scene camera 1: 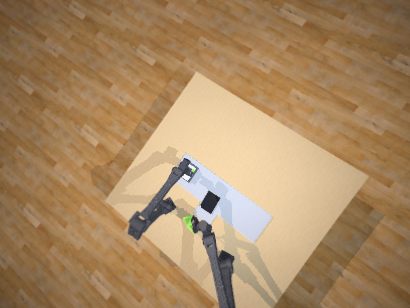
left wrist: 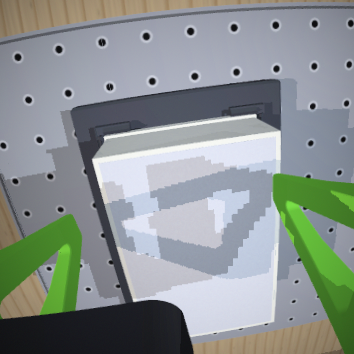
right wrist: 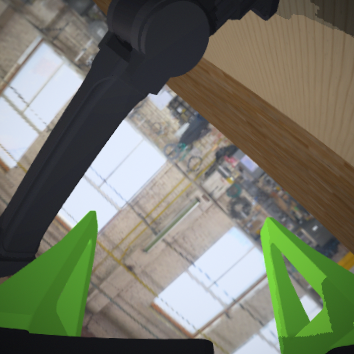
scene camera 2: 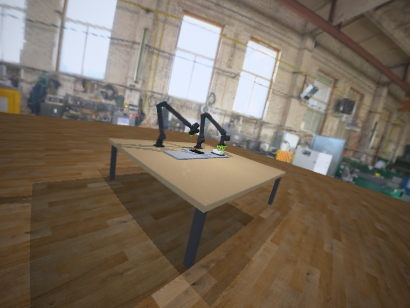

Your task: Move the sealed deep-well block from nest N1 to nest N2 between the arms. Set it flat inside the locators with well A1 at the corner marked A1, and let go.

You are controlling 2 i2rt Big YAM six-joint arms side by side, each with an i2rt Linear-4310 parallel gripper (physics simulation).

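Frame: origin at the left arm's base, x up, y right, z ahead, level; metres.
Where they show: left gripper, fingertip midpoint: [scene camera 1: 188, 168] [left wrist: 173, 205] [scene camera 2: 220, 151]; right gripper, fingertip midpoint: [scene camera 1: 185, 222] [right wrist: 182, 221] [scene camera 2: 195, 133]; left arm's base, link origin: [scene camera 1: 169, 204] [scene camera 2: 198, 148]; right arm's base, link origin: [scene camera 1: 226, 257] [scene camera 2: 158, 146].
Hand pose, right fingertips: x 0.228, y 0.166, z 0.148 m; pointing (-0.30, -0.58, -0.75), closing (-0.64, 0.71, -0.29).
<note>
Each offset is from my right fingertips to the top centre of the thing. "spot": to the spot under its first point. Level surfaces: height alone.
The sealed deep-well block {dx -0.162, dy -0.320, dz +0.176 m} [left wrist: 200, 295] [scene camera 2: 217, 152], white with a pale lid, sits in a dark nest {dx -0.197, dy -0.320, dz +0.175 m} [left wrist: 175, 106], taken as N1, at the upper-left end of the board in scene camera 1. My left gripper [left wrist: 173, 205] [scene camera 1: 192, 171] [scene camera 2: 221, 148] is open above it, one green finger out to each side; the right-hand finger appears closer to the block's edge. The black gripper body hides the block's lower left corner. The other dark nest {dx -0.193, dy +0.010, dz +0.191 m} [scene camera 1: 210, 202], taken as N2, holds no block. My right gripper [right wrist: 182, 221] [scene camera 1: 186, 224] [scene camera 2: 191, 135] is open and empty. The A1 marks cannot be read.
The grey perforated board {dx -0.215 m} [scene camera 1: 245, 215] [left wrist: 320, 45] [scene camera 2: 175, 155] lies on the wooden table {dx -0.228 m} [scene camera 1: 300, 175] [scene camera 2: 240, 175]. A pale tab {spot: dx -0.216, dy +0.097, dz +0.096 m} [scene camera 1: 206, 216] juts from the board below the second nest, close to the right gripper. Arm shadows cross the table and board.
</note>
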